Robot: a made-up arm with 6 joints.
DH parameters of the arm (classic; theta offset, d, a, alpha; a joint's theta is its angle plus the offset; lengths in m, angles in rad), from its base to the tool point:
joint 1: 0 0.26 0 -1.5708
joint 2: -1.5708 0 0.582 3.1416
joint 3: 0 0 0 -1.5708
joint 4: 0 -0.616 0 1.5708
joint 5: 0 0.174 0 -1.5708
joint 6: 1.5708 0 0 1.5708
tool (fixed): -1.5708 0 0 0
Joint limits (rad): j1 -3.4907..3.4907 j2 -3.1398..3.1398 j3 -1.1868..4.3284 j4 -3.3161..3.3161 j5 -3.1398..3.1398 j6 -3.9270..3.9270
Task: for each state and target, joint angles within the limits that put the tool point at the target. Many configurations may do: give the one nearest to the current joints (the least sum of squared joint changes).
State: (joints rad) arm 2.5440 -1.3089 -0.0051 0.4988 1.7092 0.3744
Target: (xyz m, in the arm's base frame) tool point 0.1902 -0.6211 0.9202
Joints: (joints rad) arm 1.6505 -1.5056 -0.0149 0.6346 1.7092 0.3744
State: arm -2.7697 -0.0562 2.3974 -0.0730 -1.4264 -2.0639
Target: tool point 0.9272 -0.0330 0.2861
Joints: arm -3.3649 -0.8115 2.9560 0.0971 -1.4264 -2.0639
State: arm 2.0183 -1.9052 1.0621 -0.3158 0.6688 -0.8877
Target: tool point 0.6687 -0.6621 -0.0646
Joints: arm 2.1930 -2.5441 0.4618 -0.4390 0.6688 -0.8877
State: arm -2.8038 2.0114 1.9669 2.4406 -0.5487 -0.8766
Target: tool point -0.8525 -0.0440 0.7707
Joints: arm -3.2208 1.6742 2.5931 2.2649 -0.5487 -0.8766
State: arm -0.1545 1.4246 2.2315 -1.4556 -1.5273 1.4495
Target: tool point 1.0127 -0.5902 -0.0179
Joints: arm -0.5022 1.9796 2.1781 -1.3985 -1.5273 1.4495
